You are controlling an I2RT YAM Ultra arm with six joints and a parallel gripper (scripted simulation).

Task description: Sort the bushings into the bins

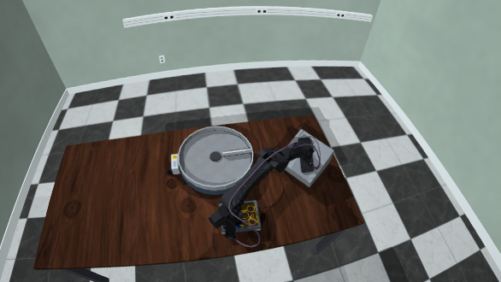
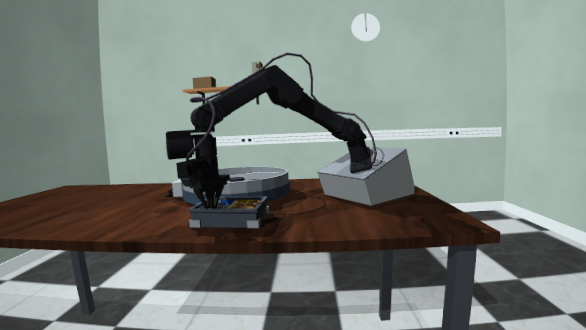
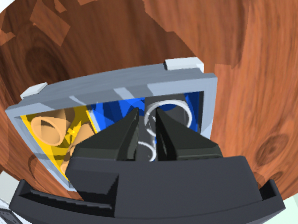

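The blue bin is 1 cm ahead of my hand, 4 cm to the right of it and 3 cm below it. Round my hand: grey turntable (12 cm ahead, 39 cm to the right, 1 cm above); then yellow bin (8 cm behind, 5 cm to the right, 3 cm below); then bin tray (4 cm behind, 5 cm to the right, 2 cm below).
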